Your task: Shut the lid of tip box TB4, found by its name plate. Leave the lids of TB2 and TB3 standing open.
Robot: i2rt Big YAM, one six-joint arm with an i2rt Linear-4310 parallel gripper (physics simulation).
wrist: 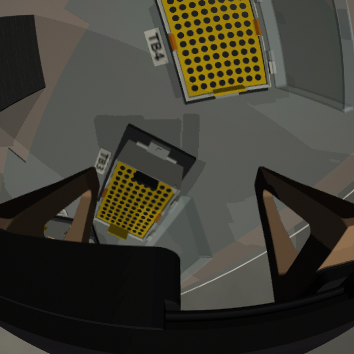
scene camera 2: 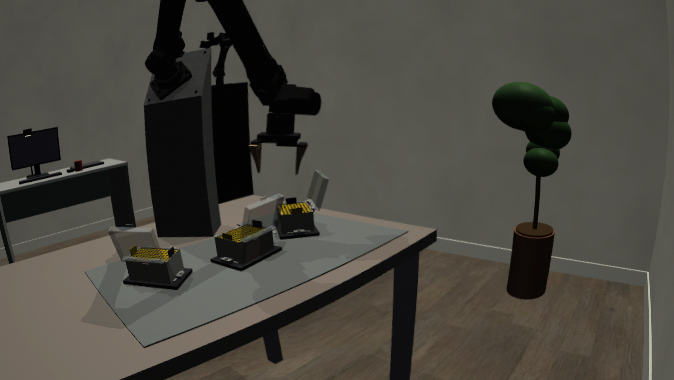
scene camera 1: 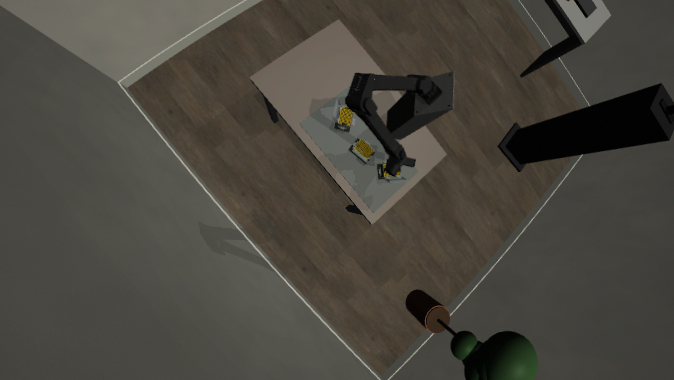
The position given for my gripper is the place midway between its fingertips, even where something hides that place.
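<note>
I can see my gripper point(scene camera 2: 277, 173), and it's there in the wrist view point(wrist: 176, 175) as well. There's a grey mat point(scene camera 2: 211, 292), which I can also see in the wrist view point(wrist: 109, 80), and there's a tip box TB4 point(wrist: 187, 99) too.
</note>
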